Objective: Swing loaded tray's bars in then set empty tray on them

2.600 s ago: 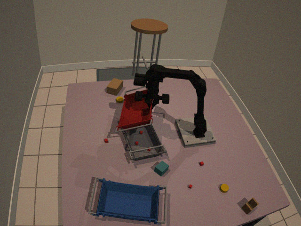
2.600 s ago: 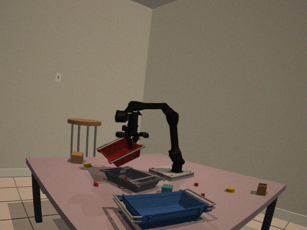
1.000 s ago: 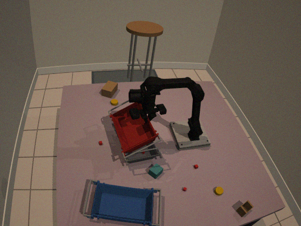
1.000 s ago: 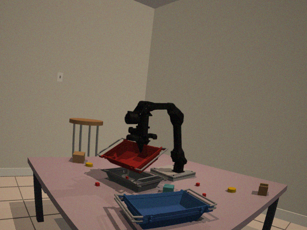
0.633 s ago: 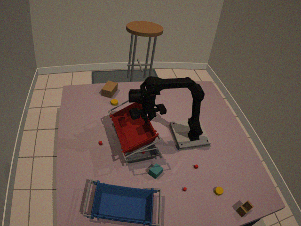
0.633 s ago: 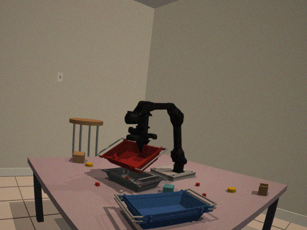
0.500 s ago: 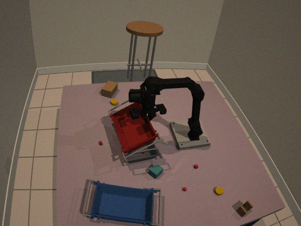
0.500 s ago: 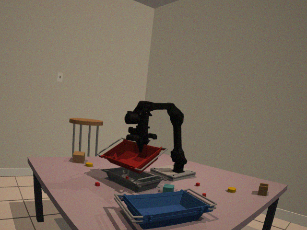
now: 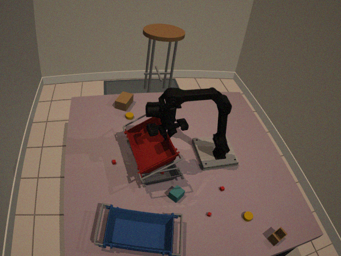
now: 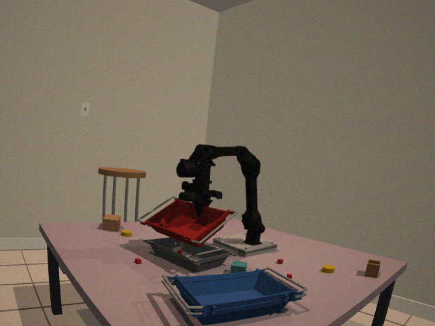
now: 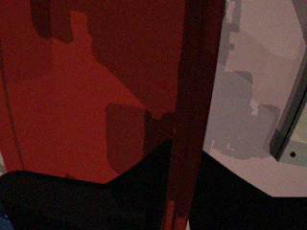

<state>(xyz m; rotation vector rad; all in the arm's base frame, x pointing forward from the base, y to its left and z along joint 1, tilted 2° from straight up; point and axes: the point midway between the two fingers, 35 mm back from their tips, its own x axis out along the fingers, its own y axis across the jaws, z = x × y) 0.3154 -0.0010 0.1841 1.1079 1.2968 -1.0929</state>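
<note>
Now: gripper tip 8 cm short of the red tray, 1 cm to the right of it and 1 cm above it. From my gripper tip the other things lie so: teal cube (3 cm behind, 22 cm to the left, 15 cm below); then small brown box (47 cm behind, 56 cm to the left, 16 cm below); then tan box (17 cm ahead, 51 cm to the right, 14 cm below).
</note>
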